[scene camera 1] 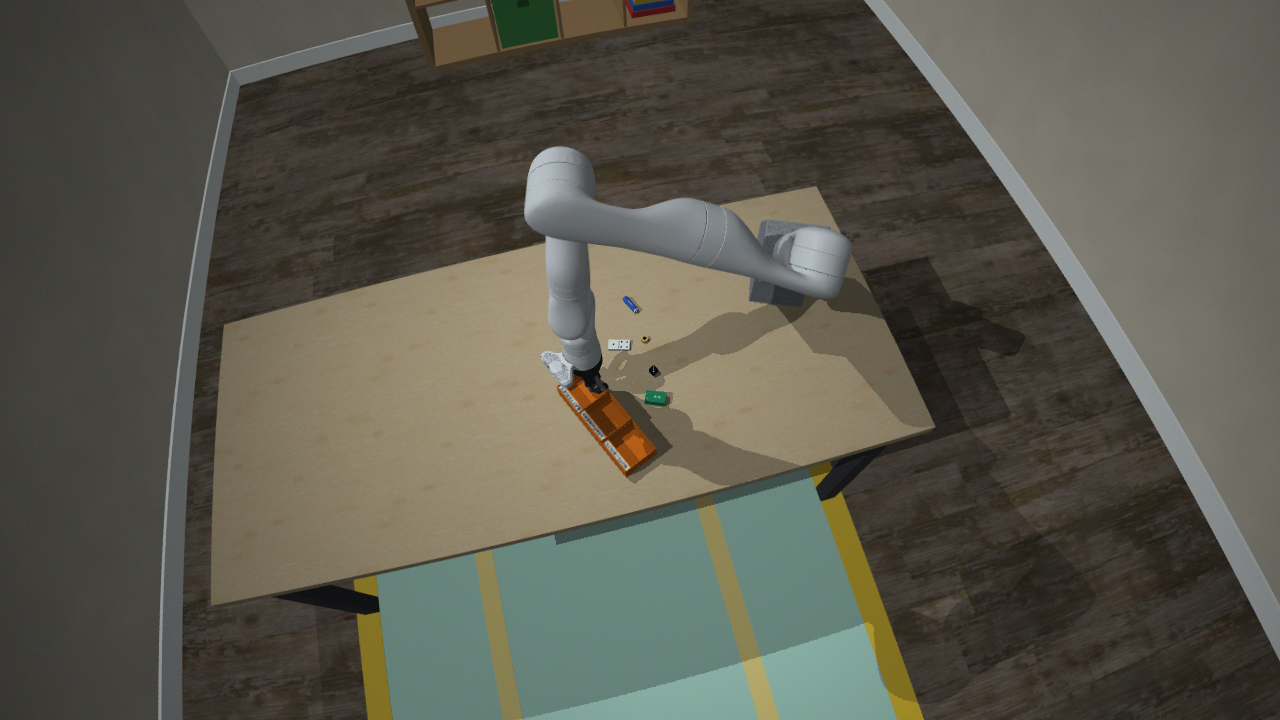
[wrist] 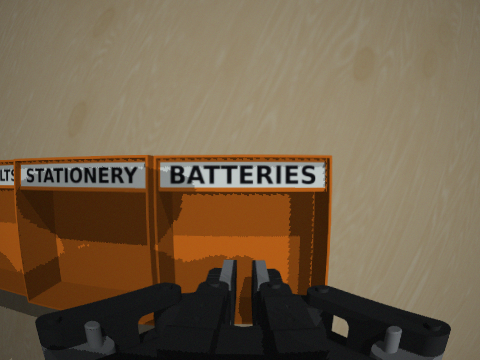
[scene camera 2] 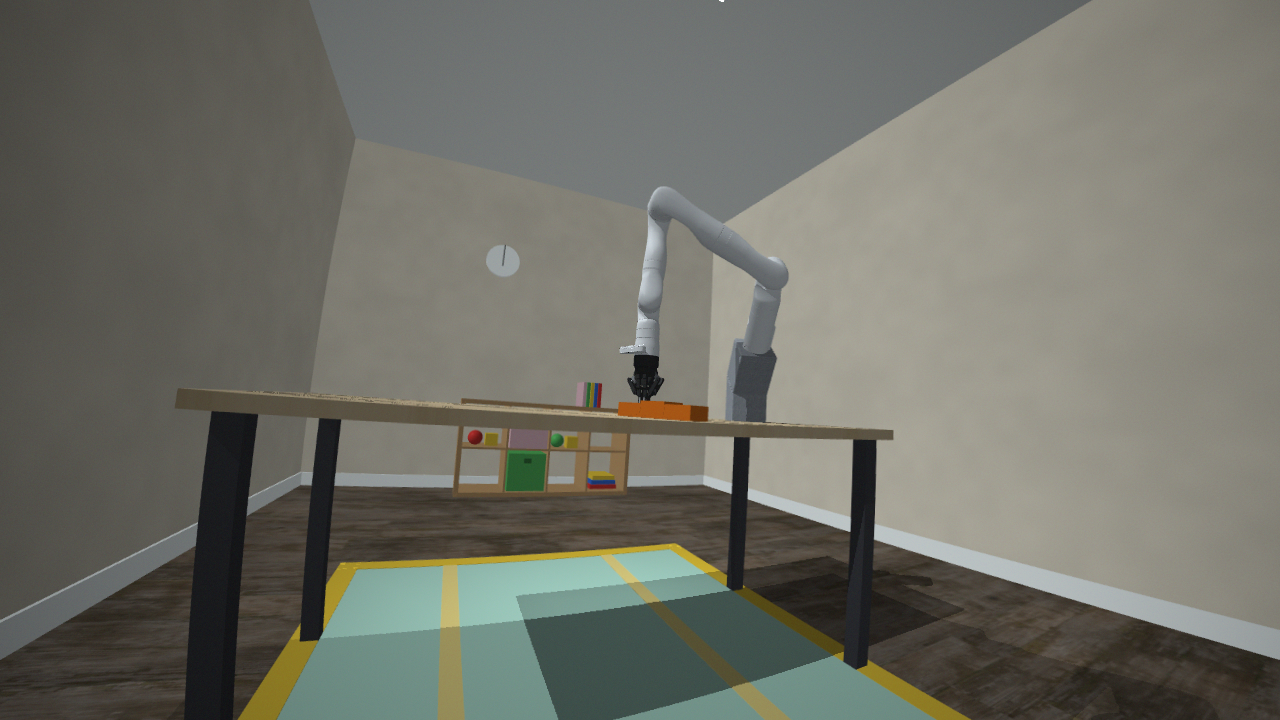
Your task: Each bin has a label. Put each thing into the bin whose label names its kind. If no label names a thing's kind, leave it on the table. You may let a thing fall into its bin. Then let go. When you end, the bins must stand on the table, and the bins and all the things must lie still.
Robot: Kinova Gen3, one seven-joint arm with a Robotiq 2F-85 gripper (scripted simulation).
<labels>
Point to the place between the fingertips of the gripper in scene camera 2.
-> At 643, 410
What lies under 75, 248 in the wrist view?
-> An orange bins.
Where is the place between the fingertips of the gripper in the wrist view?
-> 244, 276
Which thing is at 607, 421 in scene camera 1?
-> An orange bins.
</labels>
